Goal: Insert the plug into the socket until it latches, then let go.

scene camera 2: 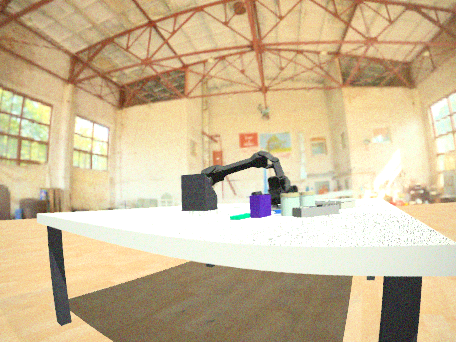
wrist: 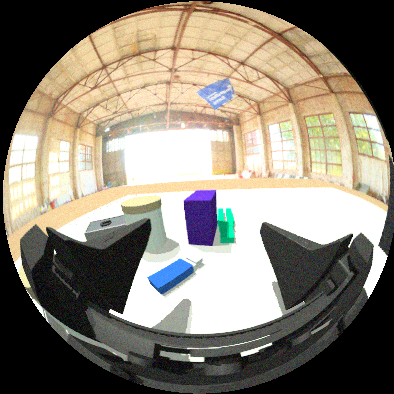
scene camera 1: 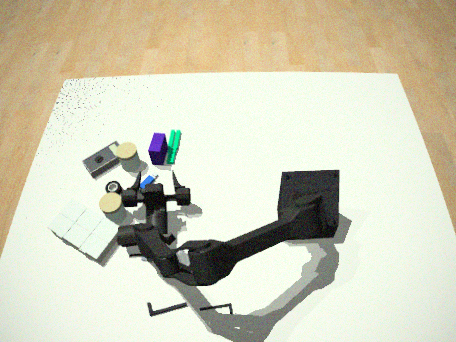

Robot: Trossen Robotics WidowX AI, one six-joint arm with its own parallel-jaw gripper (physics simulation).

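Where they show: gripper, fingertip midpoint: [wrist: 207, 226] [scene camera 1: 156, 171]; arm's base, link origin: [scene camera 2: 202, 187] [scene camera 1: 306, 205].
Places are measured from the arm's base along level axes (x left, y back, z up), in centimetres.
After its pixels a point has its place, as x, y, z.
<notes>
The blue plug [scene camera 1: 148, 181] {-16.2, -43.0, -9.8} [scene camera 2: 277, 212] {-18.1, -43.3, -10.6} [wrist: 171, 276] {-15.4, -43.2, -9.8} with a pale metal tip lies flat on the table, tip pointing obliquely away from the gripper and to the right in the wrist view. My gripper [scene camera 1: 156, 173] {-15.9, -39.6, -4.5} [wrist: 207, 226] {-15.9, -39.6, -4.5} is open and empty. In the wrist view the plug lies between the spread fingers, nearer the left one; in scene camera 1 the gripper body hides its rear end. A grey box [scene camera 1: 107, 154] {-26.2, -56.9, -8.5} [scene camera 2: 320, 210] {-28.1, -59.7, -9.4} [wrist: 100, 231] {-21.2, -58.1, -8.7} with a dark round feature on top stands beyond, to the left. I cannot tell which object is the socket.
A purple block [scene camera 1: 158, 148] {-24.0, -39.6, -4.2} [scene camera 2: 260, 206] {-30.1, -41.7, -7.6} [wrist: 201, 220] {-23.0, -40.5, -7.0} stands ahead, beside green bars [scene camera 1: 174, 146] {-29.3, -35.9, -9.9} [scene camera 2: 240, 216] {-35.2, -37.3, -10.1} [wrist: 227, 227] {-26.2, -36.5, -9.9}. A lidded jar [scene camera 1: 129, 157] {-21.2, -48.1, -4.3} [wrist: 152, 237] {-21.7, -47.4, -9.0} stands by the grey box; another jar [scene camera 1: 114, 209] {-3.3, -50.1, -4.1}, a black roll [scene camera 1: 108, 190] {-13.0, -54.7, -9.1} and a pale tiled block [scene camera 1: 82, 230] {1.0, -59.8, -7.7} are left.
</notes>
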